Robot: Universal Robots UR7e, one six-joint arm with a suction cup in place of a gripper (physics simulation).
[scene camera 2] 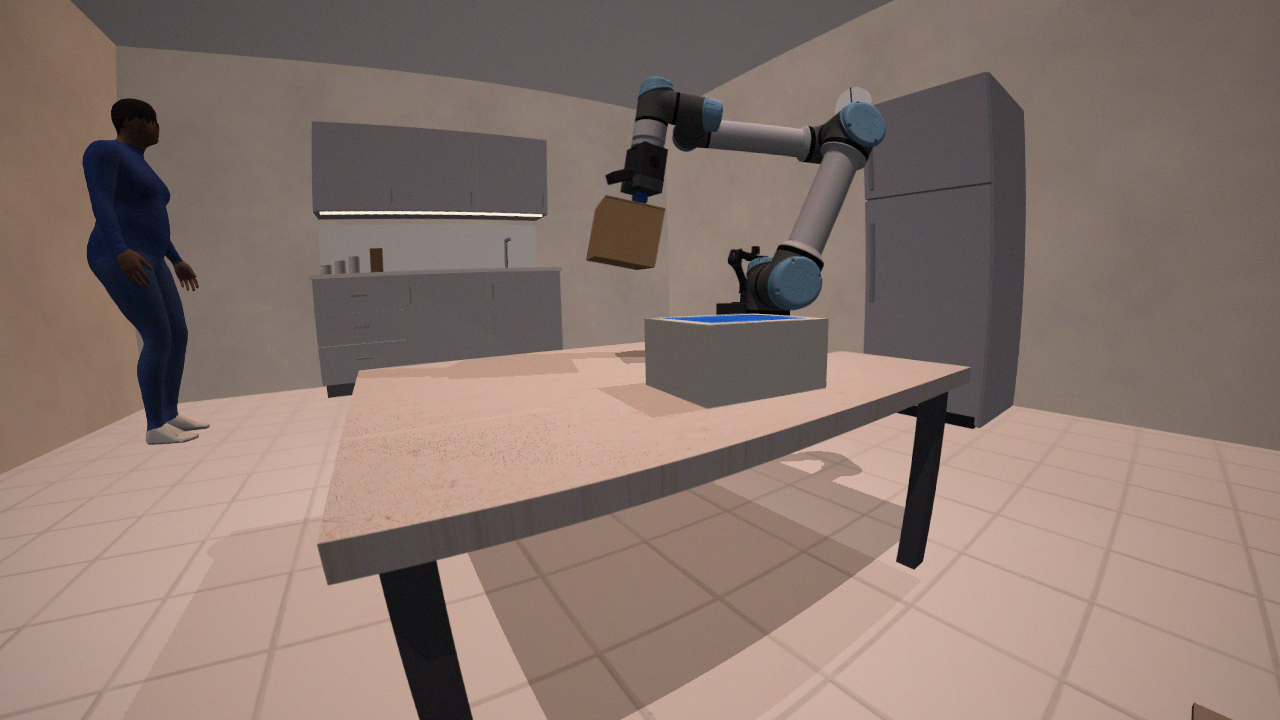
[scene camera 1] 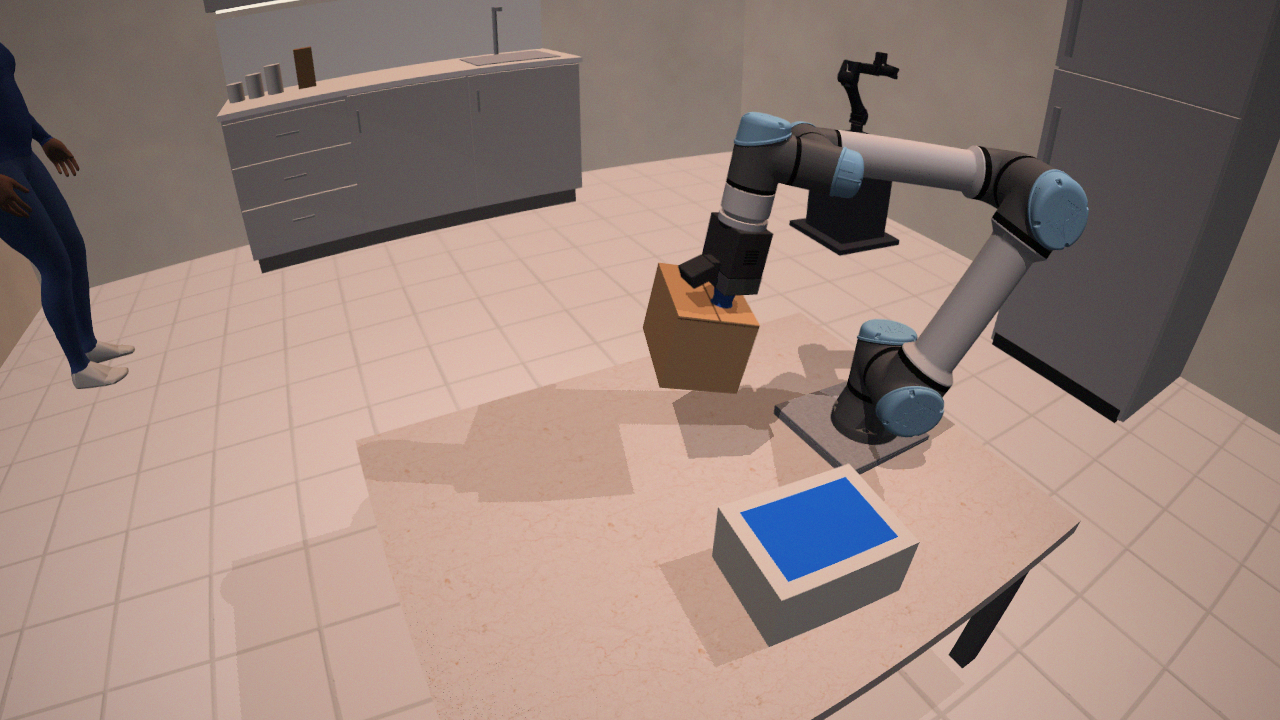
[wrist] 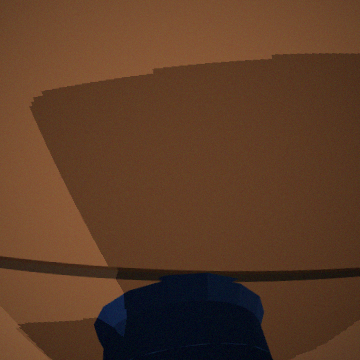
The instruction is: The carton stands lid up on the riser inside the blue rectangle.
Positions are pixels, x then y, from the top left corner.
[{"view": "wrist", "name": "my suction cup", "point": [205, 308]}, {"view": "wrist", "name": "brown carton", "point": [145, 145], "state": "held by my suction cup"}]
